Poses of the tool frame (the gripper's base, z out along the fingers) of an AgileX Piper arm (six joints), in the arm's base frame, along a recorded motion.
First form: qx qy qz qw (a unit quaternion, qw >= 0); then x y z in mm.
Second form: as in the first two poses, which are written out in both.
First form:
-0.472, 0.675, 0.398, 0.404, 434, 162, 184
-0.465, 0.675, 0.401, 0.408, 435, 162, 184
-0.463, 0.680, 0.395, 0.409, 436, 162, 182
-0.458, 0.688, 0.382, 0.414, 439, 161, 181
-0.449, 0.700, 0.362, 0.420, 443, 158, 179
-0.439, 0.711, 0.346, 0.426, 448, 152, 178
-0.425, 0.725, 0.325, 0.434, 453, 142, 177
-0.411, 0.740, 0.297, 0.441, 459, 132, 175
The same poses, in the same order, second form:
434, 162, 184, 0.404, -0.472, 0.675, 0.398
435, 162, 184, 0.408, -0.465, 0.675, 0.401
436, 162, 182, 0.409, -0.463, 0.680, 0.395
439, 161, 181, 0.414, -0.458, 0.688, 0.382
443, 158, 179, 0.420, -0.449, 0.700, 0.362
448, 152, 178, 0.426, -0.439, 0.711, 0.346
453, 142, 177, 0.434, -0.425, 0.725, 0.325
459, 132, 175, 0.441, -0.411, 0.740, 0.297

